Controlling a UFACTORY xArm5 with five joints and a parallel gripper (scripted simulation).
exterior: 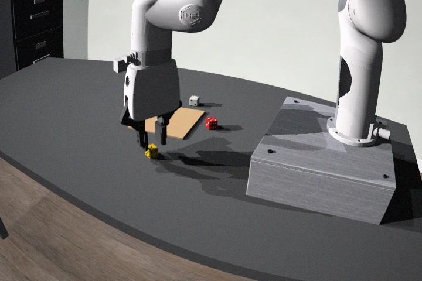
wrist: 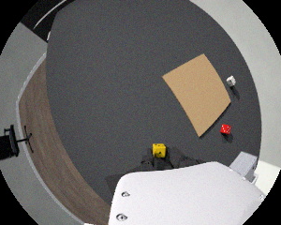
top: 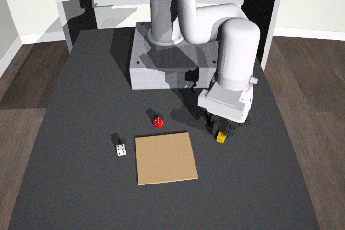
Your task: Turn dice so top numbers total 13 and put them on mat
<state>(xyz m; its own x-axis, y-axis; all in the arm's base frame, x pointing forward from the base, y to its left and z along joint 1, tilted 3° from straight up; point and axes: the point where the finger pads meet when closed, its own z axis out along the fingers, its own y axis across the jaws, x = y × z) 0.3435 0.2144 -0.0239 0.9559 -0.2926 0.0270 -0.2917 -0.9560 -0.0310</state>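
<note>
Now: hand 40 mm above the yellow die. Round my hand: red die 20 mm behind, 170 mm to the right, 40 mm below; then tan mat 80 mm ahead, 130 mm to the right, 40 mm below; then white die 90 mm ahead, 240 mm to the right, 40 mm below.
</note>
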